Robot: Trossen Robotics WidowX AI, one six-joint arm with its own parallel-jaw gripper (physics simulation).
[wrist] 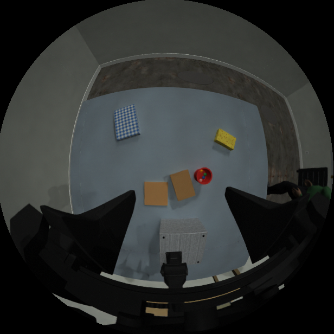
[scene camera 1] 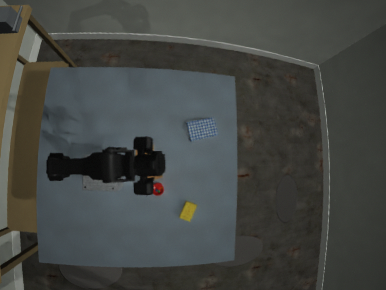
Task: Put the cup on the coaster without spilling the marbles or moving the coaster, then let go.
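A red cup stands upright on the table with small coloured marbles inside. A flat orange-brown square, seemingly the coaster, lies left of the cup in the wrist view, with a brown block between them. In the scene view the arm hides most of the square and block. My gripper is open and empty, pointing down from above the table. In the wrist view its fingers stand wide apart, left and right of these things; the cup shows ahead of the right fingertip, apart from it.
The brown block lies close beside the cup. A yellow sponge and a blue checked cloth lie farther out. A grey ribbed box is near the arm's base side.
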